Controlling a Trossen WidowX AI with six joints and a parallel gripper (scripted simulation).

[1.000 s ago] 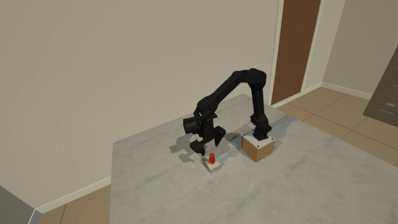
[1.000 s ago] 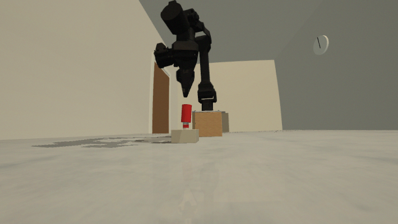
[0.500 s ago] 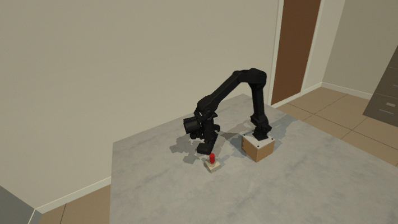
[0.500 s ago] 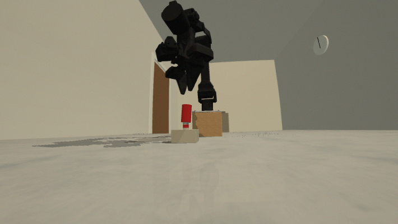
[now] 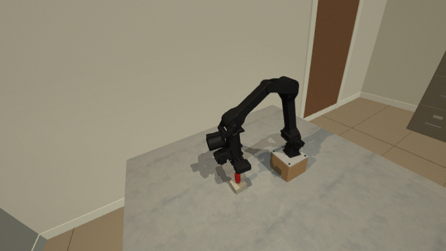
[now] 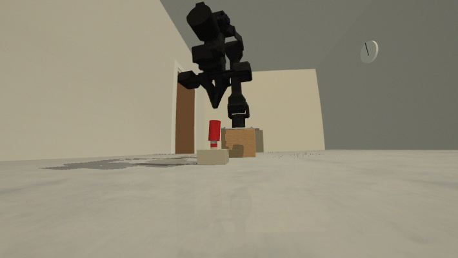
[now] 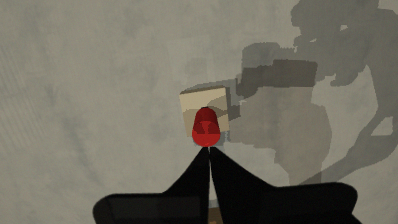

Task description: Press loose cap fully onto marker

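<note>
Right now my gripper tip is 6 cm above the marker cap. Round my gripper tip: holder block (12 cm below).
</note>
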